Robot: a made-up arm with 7 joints.
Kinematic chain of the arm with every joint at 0, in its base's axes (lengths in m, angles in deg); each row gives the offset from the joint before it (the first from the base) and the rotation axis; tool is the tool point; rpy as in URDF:
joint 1: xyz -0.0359 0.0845 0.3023 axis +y
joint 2: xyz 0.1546 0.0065 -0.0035 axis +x
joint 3: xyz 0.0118 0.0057 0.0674 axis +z
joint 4: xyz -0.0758 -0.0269 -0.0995 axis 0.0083 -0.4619 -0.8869
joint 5: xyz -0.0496 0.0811 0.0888 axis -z
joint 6: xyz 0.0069 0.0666 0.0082 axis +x
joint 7: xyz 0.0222 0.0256 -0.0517 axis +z
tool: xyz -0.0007 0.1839 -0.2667 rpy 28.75 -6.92 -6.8
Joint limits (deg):
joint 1: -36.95..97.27
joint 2: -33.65..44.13
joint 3: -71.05..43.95
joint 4: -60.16..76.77
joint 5: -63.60..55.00
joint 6: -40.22..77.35
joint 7: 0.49..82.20
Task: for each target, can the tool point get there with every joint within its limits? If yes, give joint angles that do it. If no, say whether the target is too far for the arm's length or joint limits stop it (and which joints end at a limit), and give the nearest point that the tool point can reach.
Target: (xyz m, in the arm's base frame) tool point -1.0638 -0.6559 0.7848
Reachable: no: too far | nearest point -0.3920 -0.2140 0.5447 | short by 0.839 m
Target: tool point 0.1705 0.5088 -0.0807
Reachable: yes | joints 54.95 -3.04 -54.61 -23.73 26.14 45.96 32.65
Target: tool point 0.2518 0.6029 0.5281
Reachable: yes | joints 9.04 10.29 -56.46 -21.21 -23.28 66.61 7.18
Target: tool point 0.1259 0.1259 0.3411
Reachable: no: joint limits stop it (at a limit: joint 1, joint 2, joint 4, joint 5, joint 6, joint 7) | nearest point 0.1904 0.1703 0.1705 | short by 0.188 m
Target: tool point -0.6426 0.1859 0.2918
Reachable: no: joint limits stop it (at a limit: joint 1, joint 7) | nearest point -0.4946 0.1674 0.3152 | short by 0.151 m
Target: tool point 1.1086 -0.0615 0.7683
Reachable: no: too far | nearest point 0.5886 0.0477 0.5566 | short by 0.572 m
